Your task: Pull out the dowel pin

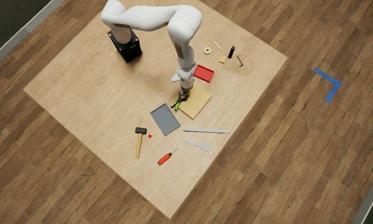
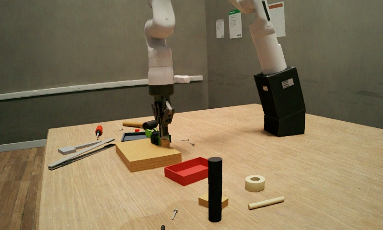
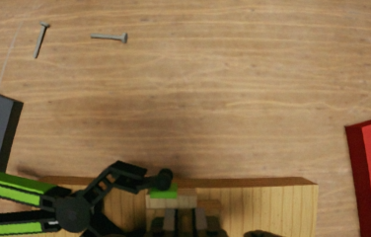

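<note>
My hand is 2 cm above the dowel pin. Round my hand: wooden block (4 cm below); tan bench board (6 cm below, 6 cm ahead, 1 cm to the right); red tray (18 cm to the left, 7 cm below).
</note>
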